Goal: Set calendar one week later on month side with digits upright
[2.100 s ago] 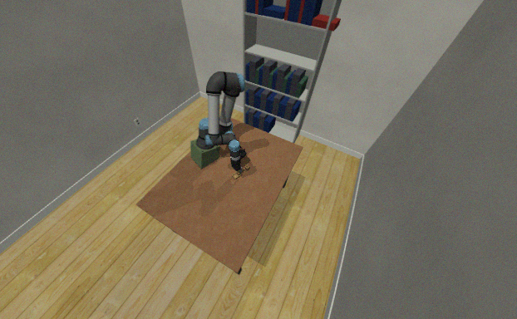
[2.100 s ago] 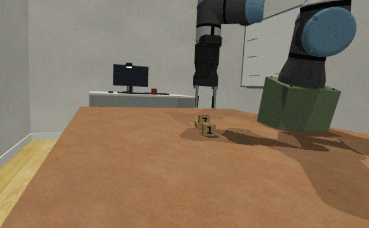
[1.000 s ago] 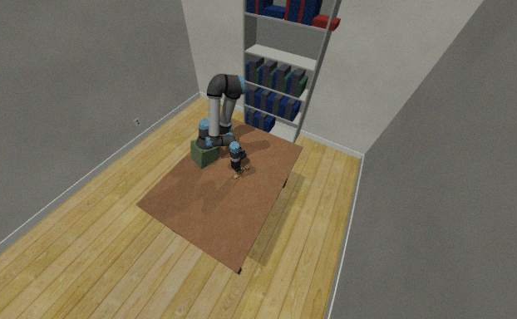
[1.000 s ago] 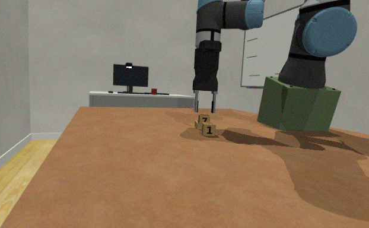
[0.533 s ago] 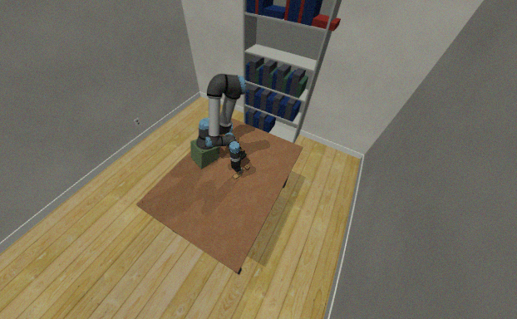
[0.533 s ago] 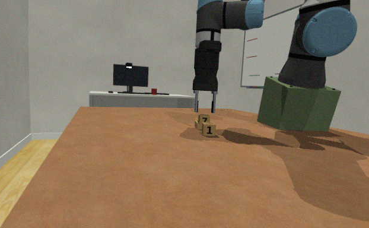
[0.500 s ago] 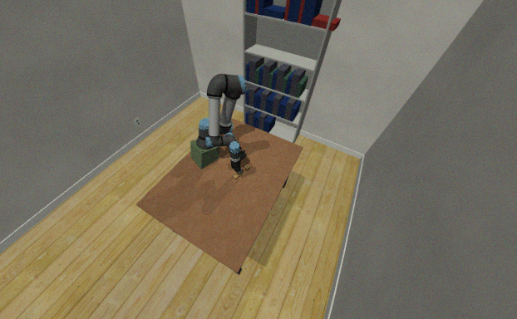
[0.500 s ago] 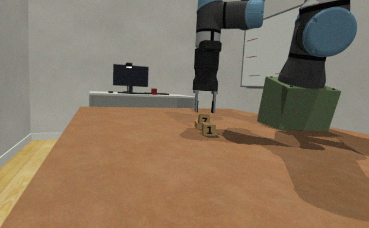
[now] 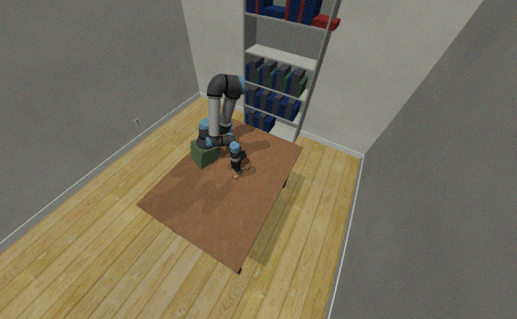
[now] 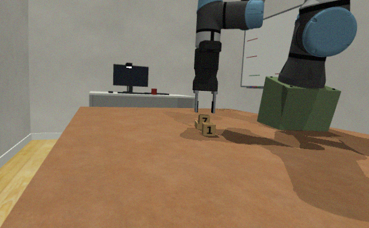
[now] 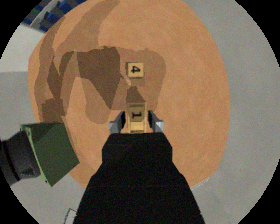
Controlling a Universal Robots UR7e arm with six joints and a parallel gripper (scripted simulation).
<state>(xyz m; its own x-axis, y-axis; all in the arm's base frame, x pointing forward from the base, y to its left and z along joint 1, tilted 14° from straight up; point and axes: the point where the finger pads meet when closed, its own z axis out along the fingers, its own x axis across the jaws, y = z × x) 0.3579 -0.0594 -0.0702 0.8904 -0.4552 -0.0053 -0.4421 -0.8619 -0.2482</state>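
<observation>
Now: the wooden tray 1 cm behind my hand, 2 cm to the right of it and 6 cm below it.
</observation>
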